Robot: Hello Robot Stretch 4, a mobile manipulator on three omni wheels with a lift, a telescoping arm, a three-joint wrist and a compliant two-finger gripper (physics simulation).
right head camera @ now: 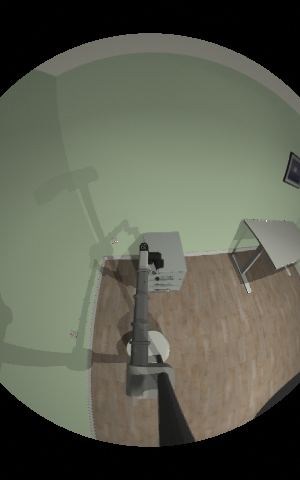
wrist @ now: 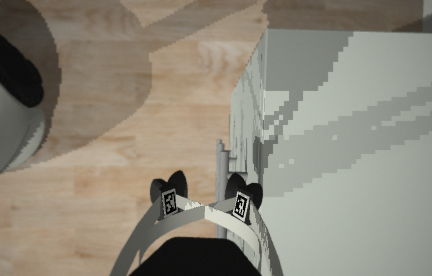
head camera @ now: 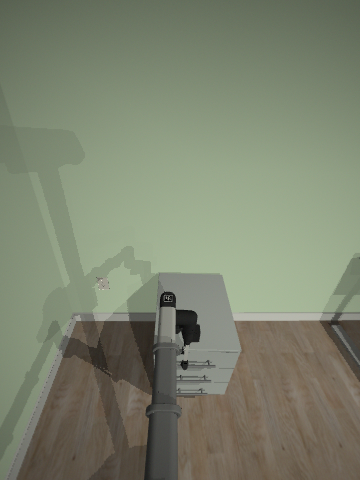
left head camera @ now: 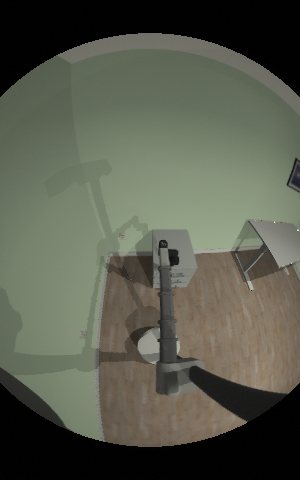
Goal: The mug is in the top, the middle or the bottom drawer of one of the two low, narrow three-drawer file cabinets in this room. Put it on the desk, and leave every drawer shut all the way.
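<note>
A low grey three-drawer file cabinet point(head camera: 202, 305) point(left head camera: 182, 245) point(right head camera: 172, 245) point(wrist: 350, 230) stands against the green wall, its drawers looking shut in the head view. My gripper point(head camera: 185, 364) point(wrist: 207, 187) points down in front of the cabinet's drawer fronts, near the top drawer's handle point(head camera: 204, 363). Its two fingers are apart. In the wrist view a handle bar point(wrist: 220, 185) shows between the fingertips, nearer the right one; whether it is at their depth is unclear. The desk point(left head camera: 280, 240) point(right head camera: 275, 240) stands to the right along the wall. The mug does not show.
My arm point(head camera: 165, 380) point(left head camera: 166, 305) point(right head camera: 141, 310) reaches out towards the cabinet. My round white base point(left head camera: 149, 346) point(right head camera: 160, 345) stands on the wooden floor near the left wall. A desk foot point(left head camera: 245, 272) point(right head camera: 242, 275) rests on the floor right of the cabinet.
</note>
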